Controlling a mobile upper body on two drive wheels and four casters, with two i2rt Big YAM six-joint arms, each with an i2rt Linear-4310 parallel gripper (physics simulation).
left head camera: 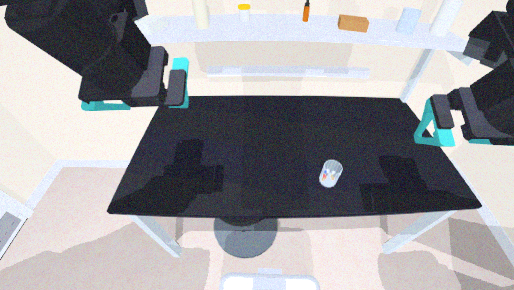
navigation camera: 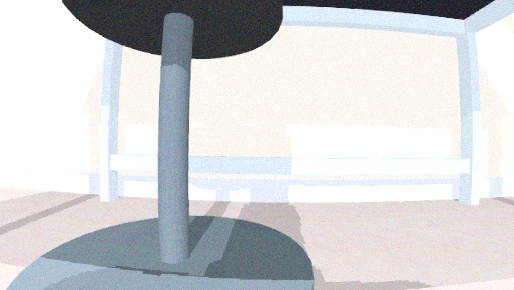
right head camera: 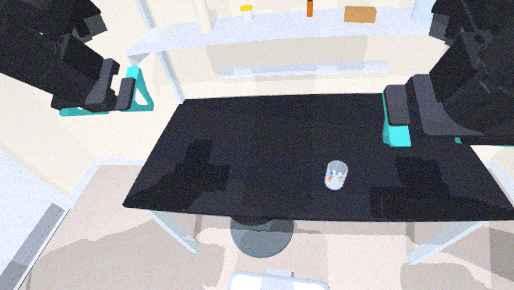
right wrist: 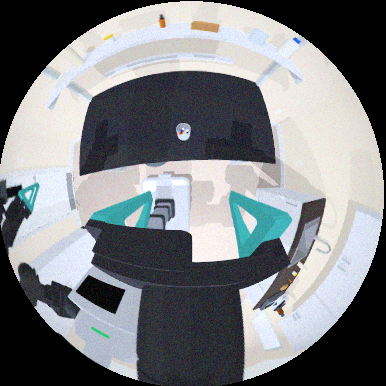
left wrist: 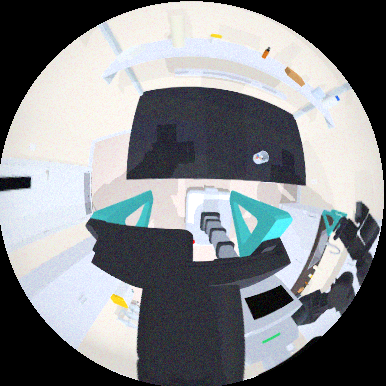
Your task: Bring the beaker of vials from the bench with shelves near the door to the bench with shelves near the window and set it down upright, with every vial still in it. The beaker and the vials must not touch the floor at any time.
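A clear beaker [left head camera: 331,173] [right head camera: 336,175] [left wrist: 260,157] [right wrist: 183,131] with several small coloured vials inside stands upright on the black bench top [left head camera: 260,130] [right head camera: 260,125] [left wrist: 215,125] [right wrist: 175,95], right of its middle and nearer the front edge in the head views. My left gripper [left head camera: 135,106] [right head camera: 107,111] [left wrist: 190,194] is open and empty, in the air at the left, well away from the beaker. My right gripper [left head camera: 460,143] [right head camera: 431,143] [right wrist: 190,194] is open and empty, in the air to the right of the beaker. The second bench cannot be made out.
A shelf [left head camera: 280,32] [right head camera: 290,30] with bottles and a brown box runs above the bench's back. A stool [left head camera: 245,242] [right head camera: 261,242] [navigation camera: 174,150] stands partly under the bench, close ahead of the base. Bench legs [left head camera: 157,237] [navigation camera: 469,120] flank it. A white cabinet [right wrist: 282,200] stands at the right.
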